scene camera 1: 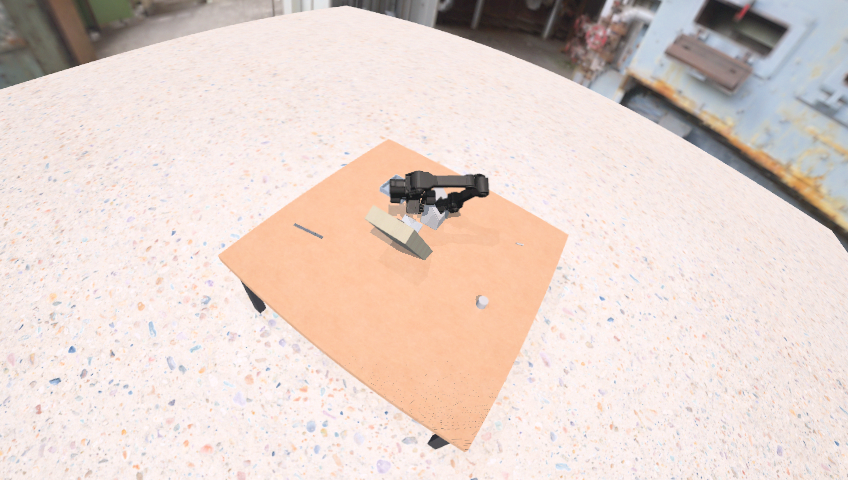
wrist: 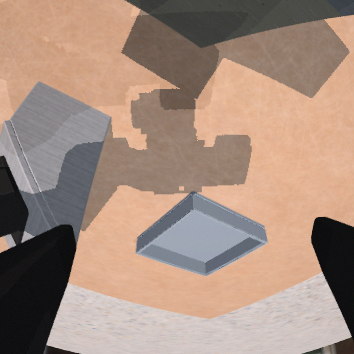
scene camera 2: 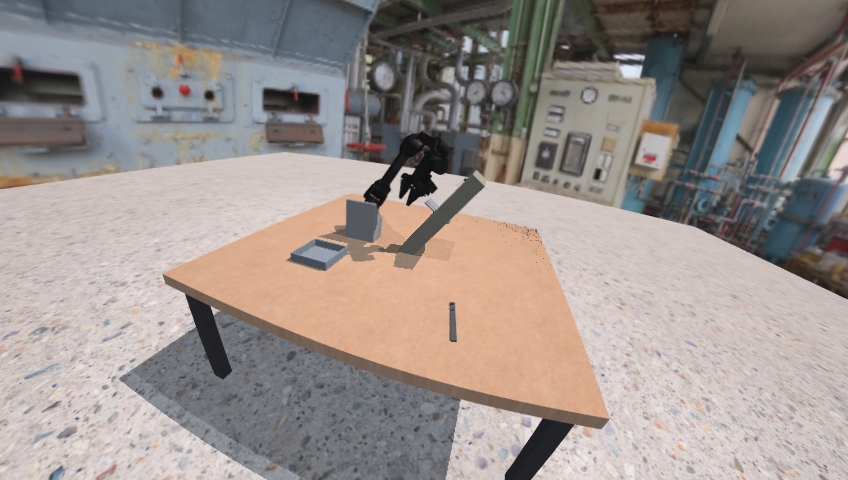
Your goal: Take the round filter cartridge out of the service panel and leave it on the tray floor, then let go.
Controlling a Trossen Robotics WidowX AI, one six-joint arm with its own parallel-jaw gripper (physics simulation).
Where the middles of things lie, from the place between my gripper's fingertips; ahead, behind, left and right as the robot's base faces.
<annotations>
The shallow grey tray (scene camera 2: 321,254) is 250 mm behind my hand, 190 mm to the right of it and 200 mm below it.
</annotations>
